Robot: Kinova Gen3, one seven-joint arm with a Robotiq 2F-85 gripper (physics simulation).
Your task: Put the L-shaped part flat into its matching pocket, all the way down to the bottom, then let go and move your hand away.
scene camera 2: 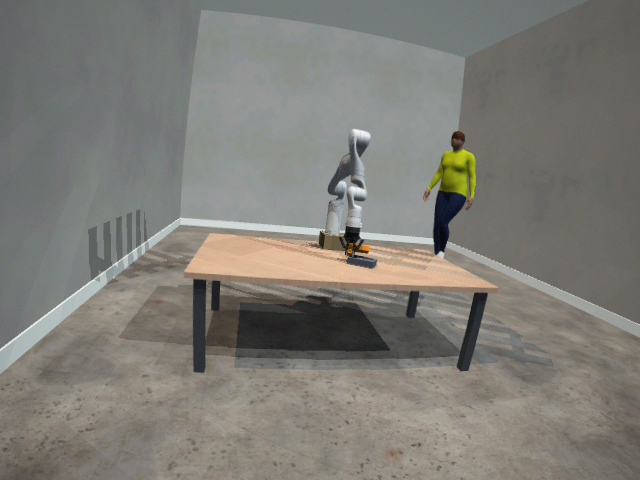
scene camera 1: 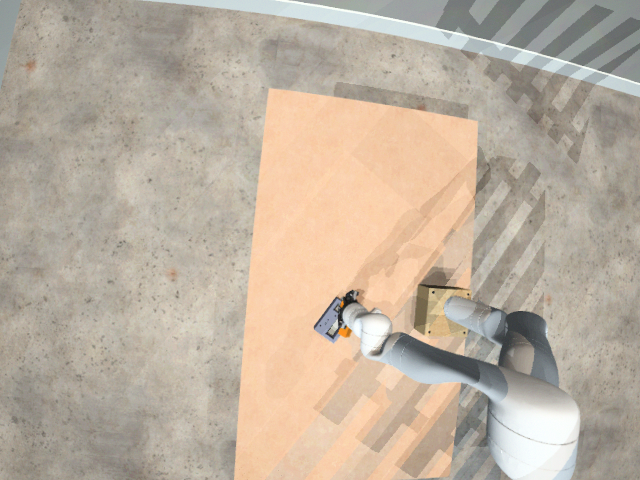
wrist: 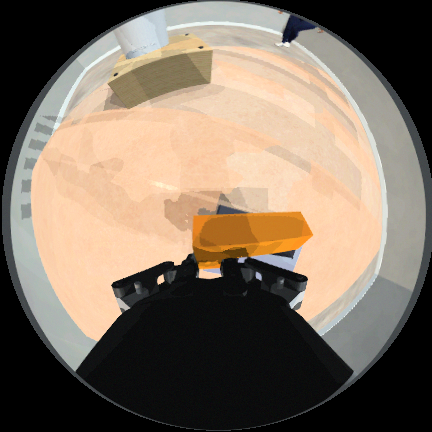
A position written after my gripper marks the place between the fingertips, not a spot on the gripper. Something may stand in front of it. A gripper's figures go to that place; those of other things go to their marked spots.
Labels:
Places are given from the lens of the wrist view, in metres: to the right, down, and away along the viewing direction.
my gripper (wrist: 208, 255): -0.01, 0.05, 0.16
orange L-shaped part (wrist: 217, 236): 0.00, 0.02, 0.10
grey-blue pocket block (wrist: 287, 259): 0.10, 0.07, 0.17
The marked spots on the grey-blue pocket block and the orange L-shaped part are 0.14 m apart.

